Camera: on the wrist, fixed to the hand. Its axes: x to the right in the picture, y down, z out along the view.
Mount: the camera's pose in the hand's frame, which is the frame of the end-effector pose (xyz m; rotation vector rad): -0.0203 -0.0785 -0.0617 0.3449 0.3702 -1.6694
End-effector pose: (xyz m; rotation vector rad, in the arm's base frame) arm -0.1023 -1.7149 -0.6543 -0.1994 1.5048 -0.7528
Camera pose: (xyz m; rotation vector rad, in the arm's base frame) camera -0.1835 -1.7433 -0.5997 -1.1620 1.2529 -2.4259
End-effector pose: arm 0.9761 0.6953 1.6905 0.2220 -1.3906 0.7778
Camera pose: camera 1.0731 0.6654 1.6822 1.2255 -0.3495 -0.3746
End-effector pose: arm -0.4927 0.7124 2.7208 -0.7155 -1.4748 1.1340
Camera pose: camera -0.4173 0.6823 2.7824 0.5612 -0.9700 -0.0965
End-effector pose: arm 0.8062 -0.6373 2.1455 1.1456 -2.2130 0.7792
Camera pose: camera 0.8941 -0.6209 2.1944 2.1392 -0.3205 0.4595
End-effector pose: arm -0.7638 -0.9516 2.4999 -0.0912 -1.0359 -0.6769
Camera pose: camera -0.7672 -1.0277 2.4322 1.2865 -0.6632 -1.8769
